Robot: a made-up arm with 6 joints.
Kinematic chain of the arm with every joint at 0, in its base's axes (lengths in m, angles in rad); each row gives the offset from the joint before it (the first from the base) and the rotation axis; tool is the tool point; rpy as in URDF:
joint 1: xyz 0 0 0.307 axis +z
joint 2: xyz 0 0 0 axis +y
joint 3: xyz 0.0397 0 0.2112 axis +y
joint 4: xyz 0.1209 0 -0.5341 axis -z
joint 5: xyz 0 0 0 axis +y
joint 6: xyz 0.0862 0 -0.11 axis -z
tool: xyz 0 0 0 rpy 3.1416 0 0
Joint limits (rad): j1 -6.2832..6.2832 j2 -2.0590..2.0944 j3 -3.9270..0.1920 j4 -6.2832..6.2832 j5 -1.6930..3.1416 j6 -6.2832..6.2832
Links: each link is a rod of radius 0.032 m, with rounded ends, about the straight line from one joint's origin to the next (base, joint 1, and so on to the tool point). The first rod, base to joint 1, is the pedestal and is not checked.
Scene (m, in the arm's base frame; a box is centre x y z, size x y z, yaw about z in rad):
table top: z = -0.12
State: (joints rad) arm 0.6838 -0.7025 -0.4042 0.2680 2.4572 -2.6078
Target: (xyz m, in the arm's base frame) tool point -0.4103 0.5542 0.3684
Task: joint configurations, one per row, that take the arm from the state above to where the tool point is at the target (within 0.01 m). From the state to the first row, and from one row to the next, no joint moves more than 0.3 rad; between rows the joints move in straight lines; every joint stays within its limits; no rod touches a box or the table.
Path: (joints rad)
1: 0.9702 -0.5284 -0.6139 0.3452 2.2676 -2.6078
2: 1.2566 -0.3544 -0.8237 0.4225 2.0780 -2.6078
3: 1.5430 -0.1803 -1.0334 0.4997 1.8884 -2.6078
4: 1.8294 -0.0063 -1.2432 0.5769 1.6988 -2.6078
5: 2.1158 0.1678 -1.4529 0.6542 1.5092 -2.6078

